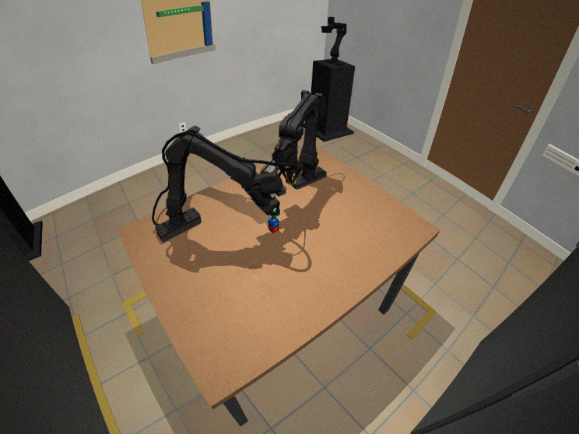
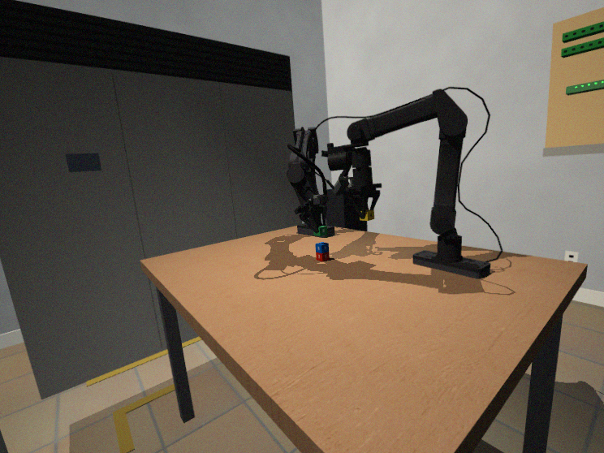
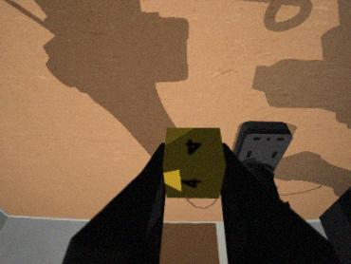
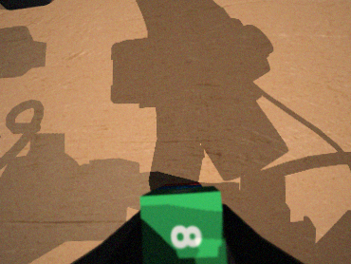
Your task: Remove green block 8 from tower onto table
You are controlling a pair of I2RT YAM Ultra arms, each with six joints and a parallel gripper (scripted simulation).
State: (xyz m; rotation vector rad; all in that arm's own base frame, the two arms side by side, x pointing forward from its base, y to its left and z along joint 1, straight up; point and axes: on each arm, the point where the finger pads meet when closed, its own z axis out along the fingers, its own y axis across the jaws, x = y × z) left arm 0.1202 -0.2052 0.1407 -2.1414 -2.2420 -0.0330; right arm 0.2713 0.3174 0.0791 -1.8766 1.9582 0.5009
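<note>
The yellow block showing 4 lies right at my left hand. Also, from my left hand: green block showing 8: 90 mm ahead, 130 mm to the right, 50 mm below.
</note>
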